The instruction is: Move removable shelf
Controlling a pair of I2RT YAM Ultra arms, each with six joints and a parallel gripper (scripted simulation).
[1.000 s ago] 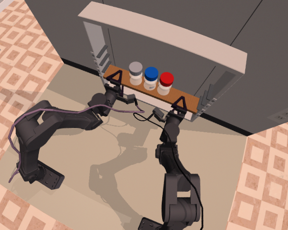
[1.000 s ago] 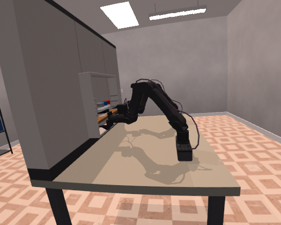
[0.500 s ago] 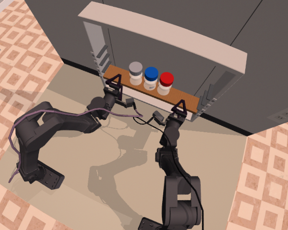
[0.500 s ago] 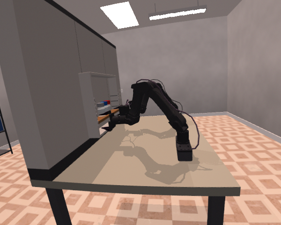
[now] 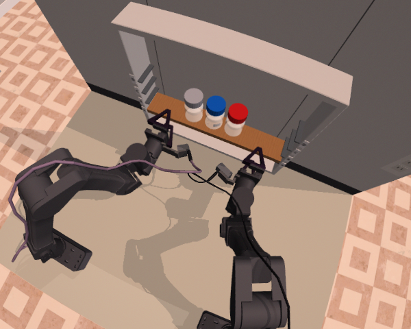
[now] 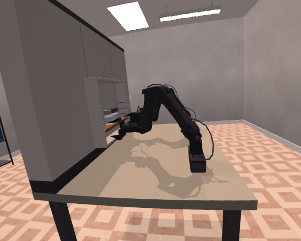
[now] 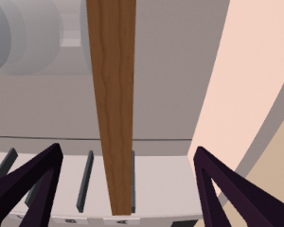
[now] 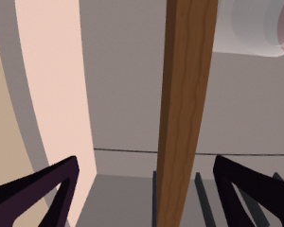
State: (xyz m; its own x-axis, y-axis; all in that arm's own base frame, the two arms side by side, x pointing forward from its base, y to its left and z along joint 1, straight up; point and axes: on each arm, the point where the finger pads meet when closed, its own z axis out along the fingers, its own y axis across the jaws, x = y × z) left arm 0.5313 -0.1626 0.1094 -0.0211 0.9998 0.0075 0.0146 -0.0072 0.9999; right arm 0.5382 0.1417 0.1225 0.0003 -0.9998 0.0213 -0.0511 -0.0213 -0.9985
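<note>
The red-capped bottle lies 100 mm to the left of my right hand, 80 mm above it and 40 mm ahead of it. From my right hand the other things lie so: blue-capped bottle 160 mm to the left, 80 mm above, 40 mm ahead; then shelf 160 mm to the left, 40 mm ahead, 20 mm above; then white wall rack 150 mm to the left, 130 mm above, 40 mm ahead.
The grey-capped bottle lies 40 mm ahead of my left hand, 70 mm to the right of it and 60 mm above it. The rest, counted from my left hand: blue-capped bottle: 40 mm ahead, 140 mm to the right, 60 mm above; then shelf: 40 mm ahead, 150 mm to the right, 10 mm above; then white wall rack: 40 mm ahead, 150 mm to the right, 120 mm above.
</note>
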